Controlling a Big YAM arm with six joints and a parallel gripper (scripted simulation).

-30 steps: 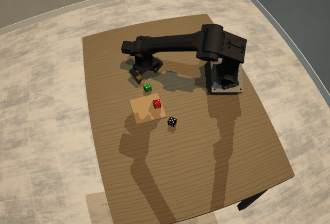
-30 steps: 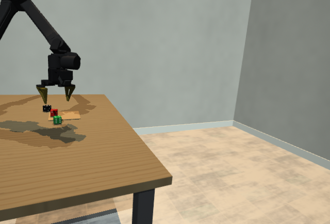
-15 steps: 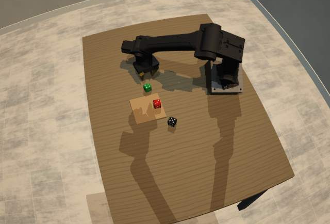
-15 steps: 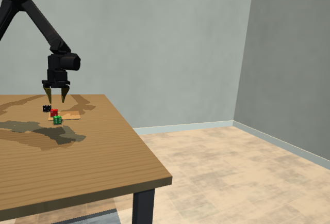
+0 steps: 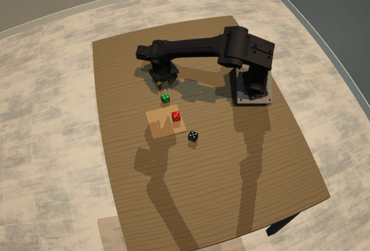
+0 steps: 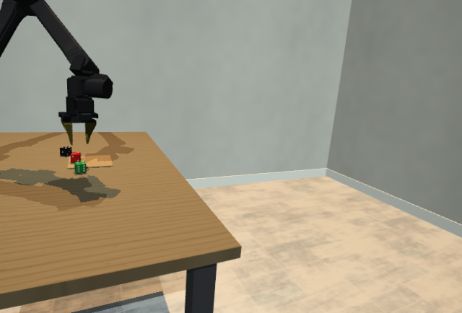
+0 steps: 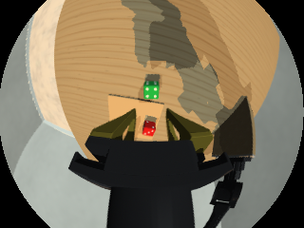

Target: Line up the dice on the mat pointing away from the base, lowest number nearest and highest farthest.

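Now: hand 80 mm above the green die. From my hand the other things lie so: black die (70 mm behind, 210 mm to the left, 80 mm below); tan mat (20 mm ahead, 110 mm to the left, 100 mm below); red die (20 mm behind, 100 mm to the left, 80 mm below).
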